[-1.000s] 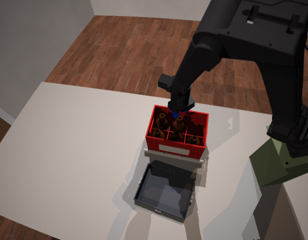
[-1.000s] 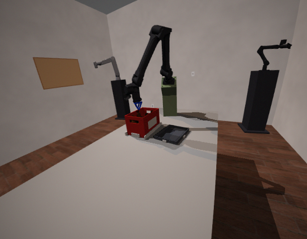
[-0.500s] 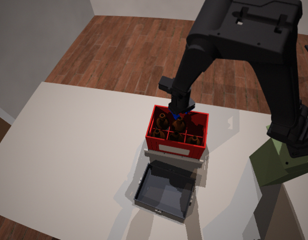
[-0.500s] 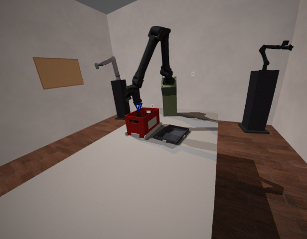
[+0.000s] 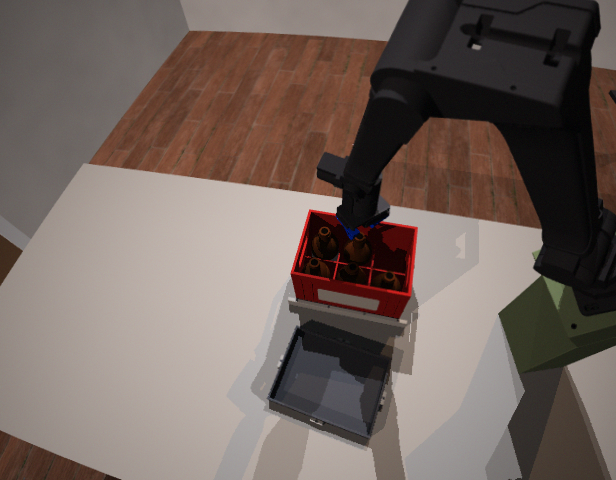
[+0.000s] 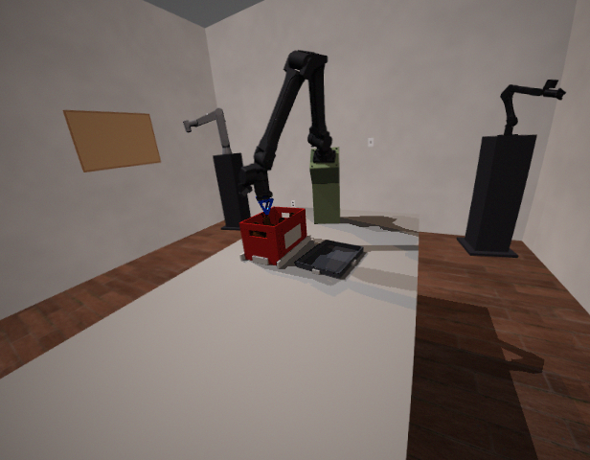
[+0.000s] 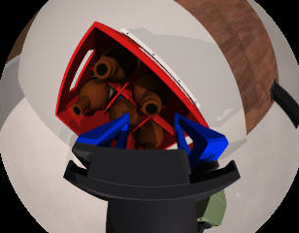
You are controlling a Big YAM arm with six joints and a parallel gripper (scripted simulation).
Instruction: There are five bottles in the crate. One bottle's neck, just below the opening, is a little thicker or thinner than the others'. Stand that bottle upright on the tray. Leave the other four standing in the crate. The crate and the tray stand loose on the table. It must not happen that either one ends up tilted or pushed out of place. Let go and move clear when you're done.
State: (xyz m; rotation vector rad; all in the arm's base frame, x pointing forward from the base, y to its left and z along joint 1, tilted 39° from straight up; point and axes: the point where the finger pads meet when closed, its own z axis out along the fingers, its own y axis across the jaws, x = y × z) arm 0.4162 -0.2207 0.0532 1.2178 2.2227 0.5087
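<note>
Right now my hand is 11 cm above the crate, 4 cm to the right of it and 1 cm short of it. The rest, counted from my hand: dark grey tray 31 cm to the left, 18 cm below, 7 cm ahead; brown bottle 11 cm ahead, 10 cm below, 7 cm to the left.
</note>
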